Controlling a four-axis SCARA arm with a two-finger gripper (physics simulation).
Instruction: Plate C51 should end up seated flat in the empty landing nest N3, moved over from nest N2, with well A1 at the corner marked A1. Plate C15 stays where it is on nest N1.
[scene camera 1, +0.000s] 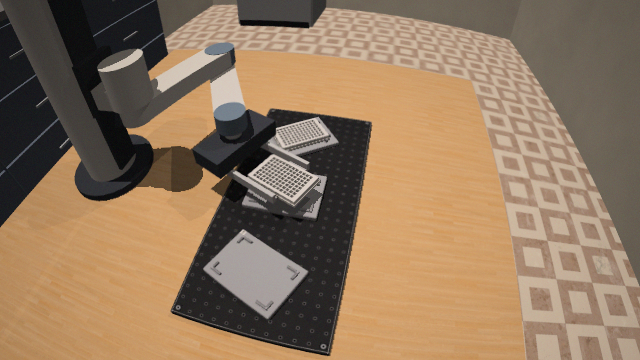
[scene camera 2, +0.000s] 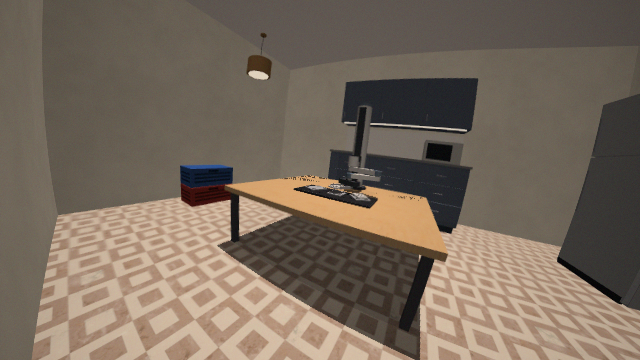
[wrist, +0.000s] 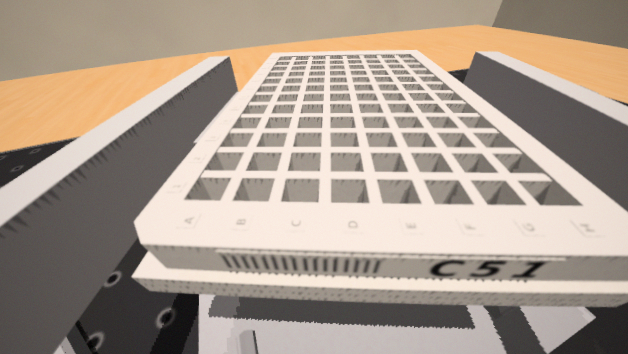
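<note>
Plate C51 (scene camera 1: 283, 177) (wrist: 320, 235), white with square wells, is held level between the two long fingers of my gripper (scene camera 1: 291, 180) (wrist: 347, 77), which is shut on it. It hangs above the middle nest N3 (scene camera 1: 309, 215) (wrist: 300, 340), with a gap and a shadow below. The plate hides much of that nest. In the wrist view, row letters A to H run along the near edge and A1 is at the near left. The nest's A1 mark cannot be made out. Front nest N2 (scene camera 1: 255, 272) is empty. Plate C15 (scene camera 1: 302, 133) sits on the far nest N1 (scene camera 1: 327, 142).
The nests stand on a black perforated board (scene camera 1: 320, 300) (scene camera 2: 367, 203) on the wooden table (scene camera 1: 425, 200) (scene camera 2: 400, 220). The arm's column (scene camera 1: 65, 90) (scene camera 2: 363, 130) rises at the table's left in scene camera 1. Blue and red crates (scene camera 2: 206, 176) (scene camera 2: 206, 195) stand beyond the table.
</note>
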